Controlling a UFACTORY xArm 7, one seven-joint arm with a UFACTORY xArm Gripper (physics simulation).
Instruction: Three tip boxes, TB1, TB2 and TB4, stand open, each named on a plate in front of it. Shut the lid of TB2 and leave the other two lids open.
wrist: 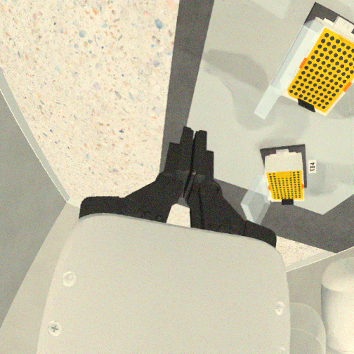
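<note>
TB2 (325,70), a white box with a yellow tip rack, is at the upper right in the wrist view; its name plate is out of view. Its translucent lid (268,101) is open on its left side. TB4 (285,186) is below it at the right, with its name plate (312,166) beside it. TB4's clear lid (255,203) is open at its lower left. My gripper (190,143) is shut and empty, its black fingertips together, left of both boxes in the view and apart from their lids. TB1 does not show.
The boxes stand on a pale grey surface (225,105) with a dark grey border (187,55). Speckled tabletop (100,85) lies to the left. White rounded arm parts (340,305) show at the lower right. Shadows fall on the grey surface near TB2.
</note>
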